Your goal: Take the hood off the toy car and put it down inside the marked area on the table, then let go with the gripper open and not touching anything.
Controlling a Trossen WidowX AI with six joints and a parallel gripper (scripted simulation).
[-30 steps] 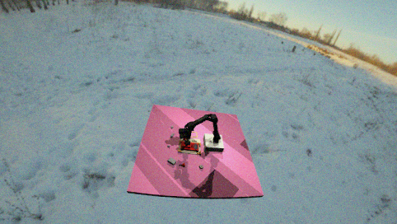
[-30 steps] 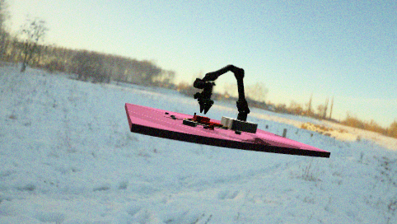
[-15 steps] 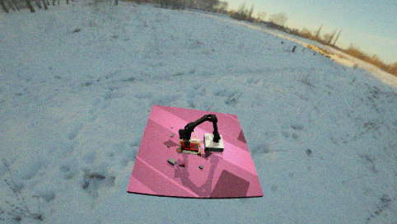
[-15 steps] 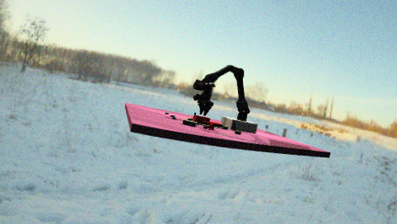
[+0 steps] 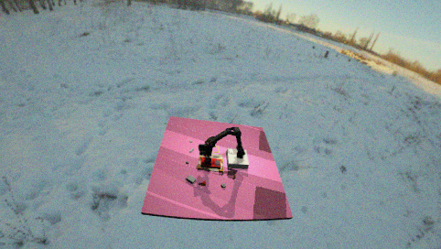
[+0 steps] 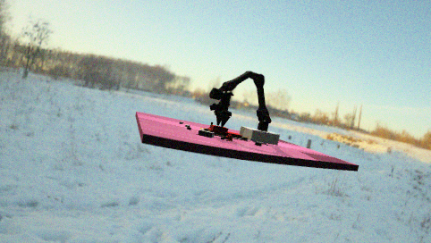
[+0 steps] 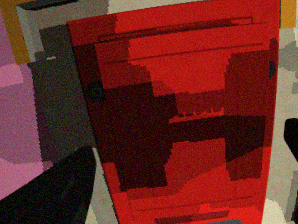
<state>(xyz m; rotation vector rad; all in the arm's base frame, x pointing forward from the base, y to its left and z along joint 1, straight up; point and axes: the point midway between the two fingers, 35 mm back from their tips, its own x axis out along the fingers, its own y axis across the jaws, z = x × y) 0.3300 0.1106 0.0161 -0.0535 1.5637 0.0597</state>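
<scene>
Now: the red hood 10 mm below my gripper tip. Also, from my gripper tip: grey wheel: 240 mm to the left, 190 mm behind, 40 mm below.
</scene>
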